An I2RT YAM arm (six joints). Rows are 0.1 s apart.
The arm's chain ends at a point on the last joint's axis. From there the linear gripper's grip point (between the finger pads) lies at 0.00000 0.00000 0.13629 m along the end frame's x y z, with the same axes.
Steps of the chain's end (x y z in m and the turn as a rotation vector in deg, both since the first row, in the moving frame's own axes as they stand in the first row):
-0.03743 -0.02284 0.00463 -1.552 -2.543 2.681
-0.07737 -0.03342 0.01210 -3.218 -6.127 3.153
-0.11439 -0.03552 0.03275 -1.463 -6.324 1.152
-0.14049 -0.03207 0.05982 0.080 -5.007 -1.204
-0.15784 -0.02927 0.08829 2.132 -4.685 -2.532
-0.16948 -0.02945 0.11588 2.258 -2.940 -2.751
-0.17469 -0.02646 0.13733 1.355 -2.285 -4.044
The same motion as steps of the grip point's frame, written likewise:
-0.04356 -0.01929 0.00445 -1.552 -2.543 2.681
-0.09211 -0.02619 0.01111 -3.218 -6.127 3.153
-0.12943 -0.03220 0.03188 -1.463 -6.324 1.152
-0.15239 -0.03213 0.05930 0.080 -5.007 -1.204
-0.16908 -0.03409 0.08774 2.132 -4.685 -2.532
-0.17659 -0.03465 0.11559 2.258 -2.940 -2.751
-0.18023 -0.02949 0.13718 1.355 -2.285 -4.044

